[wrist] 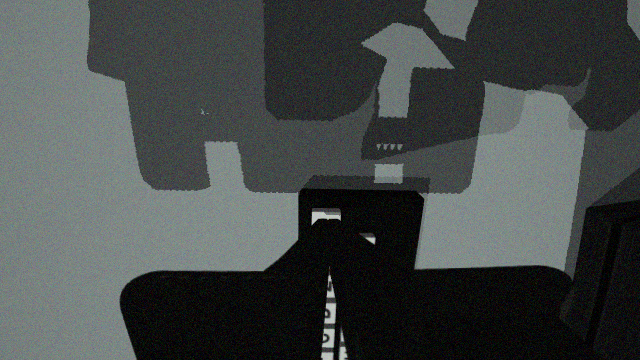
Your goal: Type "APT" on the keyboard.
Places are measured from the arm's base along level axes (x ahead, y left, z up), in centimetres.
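Pixels of known places: gripper, fingertip midpoint: (327, 228).
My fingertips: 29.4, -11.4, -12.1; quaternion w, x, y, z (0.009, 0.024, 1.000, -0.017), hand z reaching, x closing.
Note:
Ahead of a thing's pixels: the offset from my fingertips to its top centre, as dx, dy, dz. Level surfaces: height alone.
The black keyboard {-1.4, +9.6, -2.3} (392, 215) shows its far end at the middle of the wrist view, just beyond the fingertips. Part of one white key {+0.0, +1.0, -2.3} (320, 215) shows right at the tips, and a corner of another key {-1.8, +2.5, -2.3} (370, 238) shows a little to the right; no letters can be read on these two. My gripper (327, 228) is shut and empty, with its tips over the end part of the keyboard; whether they touch a key cannot be told. Slivers of several white keys {+0.4, +6.6, -2.3} (328, 314) show through the narrow gap between the fingers, their letters cut off. The A, P and T keys cannot be made out.
The grey table surface {dz -4.1} (60, 200) lies around the keyboard, with large dark shadows of the arm across the upper part of the view. A black, angular object (600, 280) stands at the lower right edge, to the right of the fingers.

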